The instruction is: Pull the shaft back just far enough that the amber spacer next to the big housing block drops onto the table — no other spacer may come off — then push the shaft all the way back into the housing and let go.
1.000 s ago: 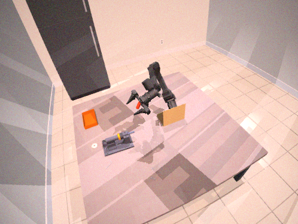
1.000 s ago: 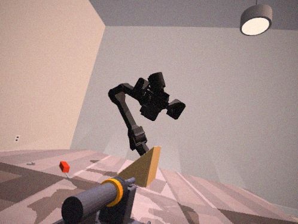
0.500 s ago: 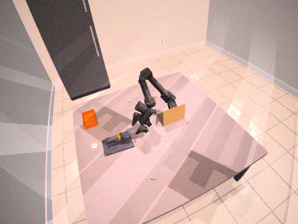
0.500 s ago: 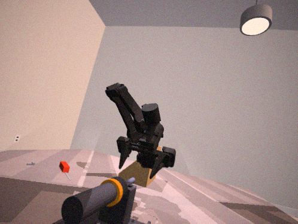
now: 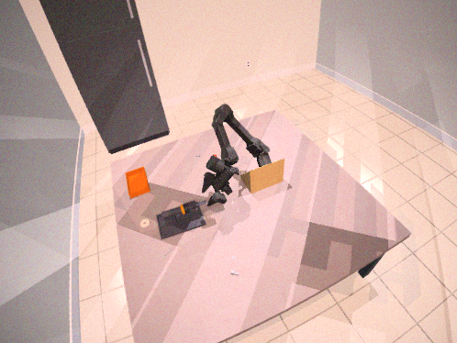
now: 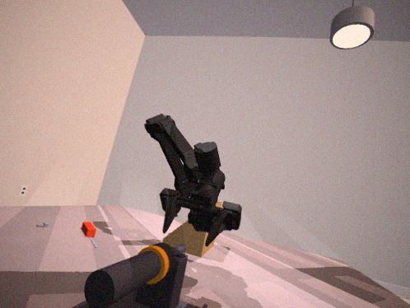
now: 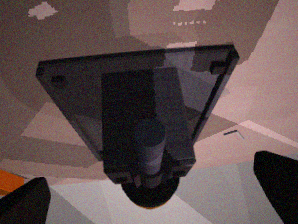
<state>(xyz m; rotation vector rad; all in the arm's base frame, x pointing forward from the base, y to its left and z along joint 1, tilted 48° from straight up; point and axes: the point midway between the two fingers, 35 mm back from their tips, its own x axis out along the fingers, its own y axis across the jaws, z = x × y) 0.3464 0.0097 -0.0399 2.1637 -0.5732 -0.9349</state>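
Right now my gripper tip is 12 cm short of the amber spacer, 2 cm above it and 1 cm to the left of it. The rest, counted from my gripper tip: screw: 36 cm to the left, 9 cm below, 4 cm ahead; then red-handled tool: 30 cm to the right, 15 cm behind, 9 cm below; then white ring: 32 cm ahead, 9 cm to the right, 9 cm below.
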